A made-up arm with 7 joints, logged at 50 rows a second.
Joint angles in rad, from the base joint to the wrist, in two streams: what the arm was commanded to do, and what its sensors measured. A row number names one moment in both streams.
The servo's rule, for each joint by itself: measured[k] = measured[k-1] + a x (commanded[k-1-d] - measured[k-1]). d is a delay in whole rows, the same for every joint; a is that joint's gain. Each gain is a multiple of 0.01, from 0.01 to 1. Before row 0 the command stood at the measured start. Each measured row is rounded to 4 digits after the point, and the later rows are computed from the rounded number. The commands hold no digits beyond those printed.
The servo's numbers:
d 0
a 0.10 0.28 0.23 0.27 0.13 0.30 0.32
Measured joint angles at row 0: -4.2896, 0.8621, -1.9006, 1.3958, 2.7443, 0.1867, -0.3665
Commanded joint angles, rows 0 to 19: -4.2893, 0.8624, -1.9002, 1.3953, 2.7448, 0.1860, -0.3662; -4.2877, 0.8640, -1.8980, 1.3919, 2.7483, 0.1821, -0.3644; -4.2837, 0.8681, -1.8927, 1.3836, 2.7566, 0.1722, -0.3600; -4.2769, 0.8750, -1.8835, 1.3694, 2.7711, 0.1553, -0.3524; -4.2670, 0.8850, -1.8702, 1.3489, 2.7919, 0.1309, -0.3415; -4.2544, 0.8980, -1.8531, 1.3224, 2.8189, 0.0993, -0.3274; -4.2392, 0.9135, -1.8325, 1.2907, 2.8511, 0.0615, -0.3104; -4.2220, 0.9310, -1.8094, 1.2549, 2.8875, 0.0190, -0.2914; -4.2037, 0.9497, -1.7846, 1.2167, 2.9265, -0.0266, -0.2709; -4.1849, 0.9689, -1.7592, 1.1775, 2.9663, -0.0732, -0.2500; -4.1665, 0.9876, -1.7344, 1.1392, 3.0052, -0.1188, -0.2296; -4.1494, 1.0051, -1.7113, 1.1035, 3.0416, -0.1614, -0.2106; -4.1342, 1.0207, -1.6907, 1.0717, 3.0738, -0.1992, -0.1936; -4.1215, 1.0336, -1.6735, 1.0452, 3.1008, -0.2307, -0.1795; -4.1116, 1.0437, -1.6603, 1.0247, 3.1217, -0.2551, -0.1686; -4.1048, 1.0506, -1.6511, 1.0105, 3.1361, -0.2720, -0.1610; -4.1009, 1.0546, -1.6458, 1.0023, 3.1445, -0.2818, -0.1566; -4.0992, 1.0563, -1.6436, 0.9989, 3.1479, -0.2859, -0.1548; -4.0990, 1.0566, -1.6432, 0.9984, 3.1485, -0.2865, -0.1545; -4.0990, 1.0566, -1.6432, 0.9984, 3.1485, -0.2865, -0.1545
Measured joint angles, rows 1 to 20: -4.2896, 0.8622, -1.9005, 1.3957, 2.7444, 0.1865, -0.3664; -4.2894, 0.8627, -1.8999, 1.3947, 2.7449, 0.1852, -0.3658; -4.2888, 0.8642, -1.8982, 1.3917, 2.7464, 0.1813, -0.3639; -4.2876, 0.8672, -1.8948, 1.3857, 2.7496, 0.1735, -0.3602; -4.2855, 0.8722, -1.8891, 1.3758, 2.7551, 0.1607, -0.3542; -4.2824, 0.8794, -1.8808, 1.3614, 2.7634, 0.1423, -0.3456; -4.2781, 0.8889, -1.8697, 1.3423, 2.7748, 0.1181, -0.3343; -4.2725, 0.9007, -1.8558, 1.3187, 2.7895, 0.0884, -0.3206; -4.2656, 0.9144, -1.8394, 1.2912, 2.8073, 0.0539, -0.3047; -4.2575, 0.9297, -1.8210, 1.2605, 2.8280, 0.0158, -0.2872; -4.2484, 0.9459, -1.8011, 1.2277, 2.8510, -0.0246, -0.2688; -4.2385, 0.9625, -1.7804, 1.1942, 2.8758, -0.0656, -0.2502; -4.2281, 0.9788, -1.7598, 1.1611, 2.9015, -0.1057, -0.2321; -4.2174, 0.9941, -1.7400, 1.1298, 2.9274, -0.1432, -0.2153; -4.2068, 1.0080, -1.7217, 1.1014, 2.9527, -0.1768, -0.2004; -4.1966, 1.0199, -1.7055, 1.0769, 2.9765, -0.2054, -0.1878; -4.1870, 1.0296, -1.6918, 1.0568, 2.9983, -0.2283, -0.1778; -4.1782, 1.0371, -1.6807, 1.0412, 3.0177, -0.2456, -0.1704; -4.1703, 1.0426, -1.6721, 1.0296, 3.0347, -0.2579, -0.1653; -4.1632, 1.0465, -1.6655, 1.0212, 3.0495, -0.2665, -0.1618
